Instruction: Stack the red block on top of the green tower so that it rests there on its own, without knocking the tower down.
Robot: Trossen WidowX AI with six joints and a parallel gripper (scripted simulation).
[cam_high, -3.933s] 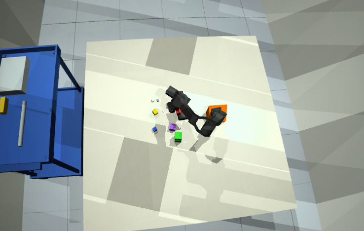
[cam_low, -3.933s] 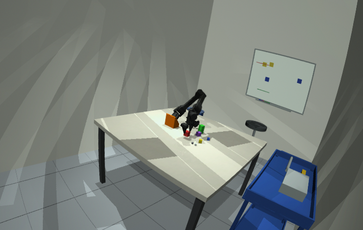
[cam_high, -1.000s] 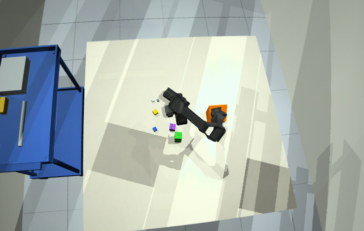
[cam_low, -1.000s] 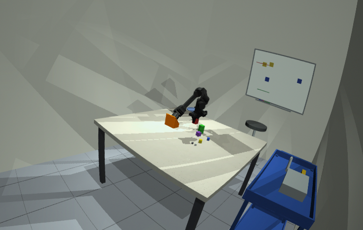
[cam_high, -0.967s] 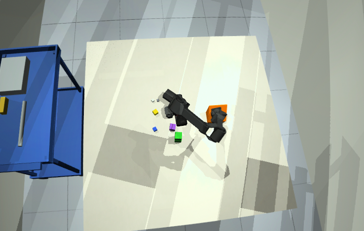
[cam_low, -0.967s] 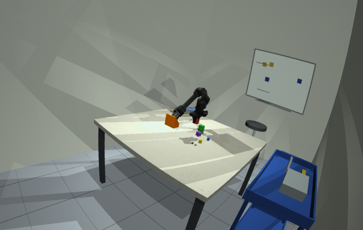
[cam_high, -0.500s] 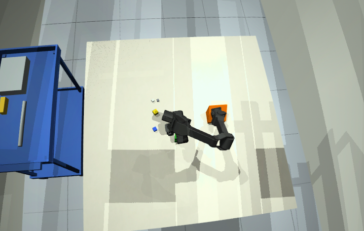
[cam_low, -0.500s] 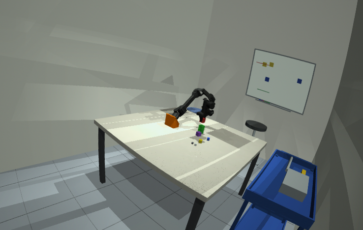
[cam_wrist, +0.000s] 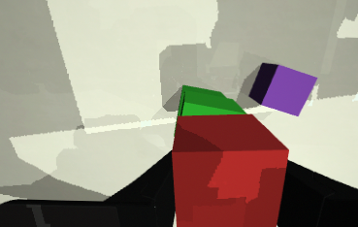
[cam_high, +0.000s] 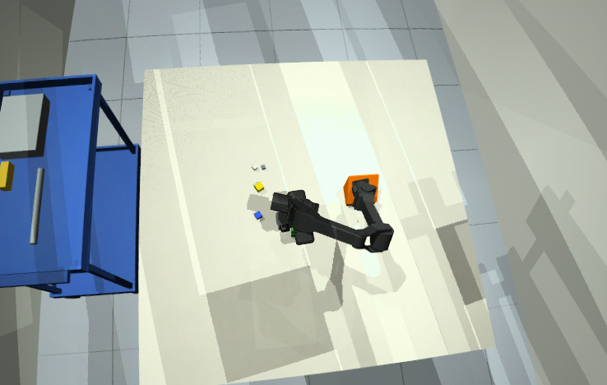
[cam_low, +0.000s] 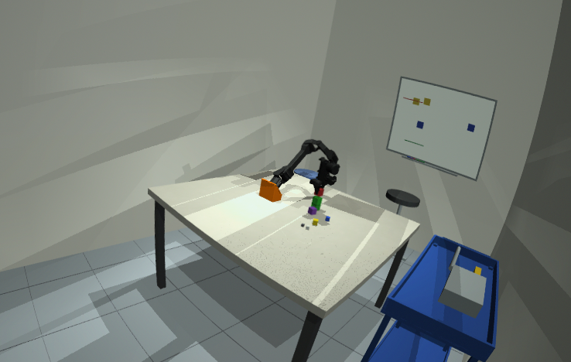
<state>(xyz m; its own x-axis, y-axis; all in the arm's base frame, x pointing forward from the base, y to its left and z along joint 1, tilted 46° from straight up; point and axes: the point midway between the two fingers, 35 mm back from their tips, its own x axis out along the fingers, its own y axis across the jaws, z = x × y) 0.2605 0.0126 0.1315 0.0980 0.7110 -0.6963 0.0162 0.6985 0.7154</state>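
The green block lies 4 cm below my gripper tip. Also, from my gripper tip: blue block 13 cm ahead, 8 cm to the right, 9 cm below; red block 2 cm above; purple block 2 cm ahead, 7 cm to the right, 9 cm below.
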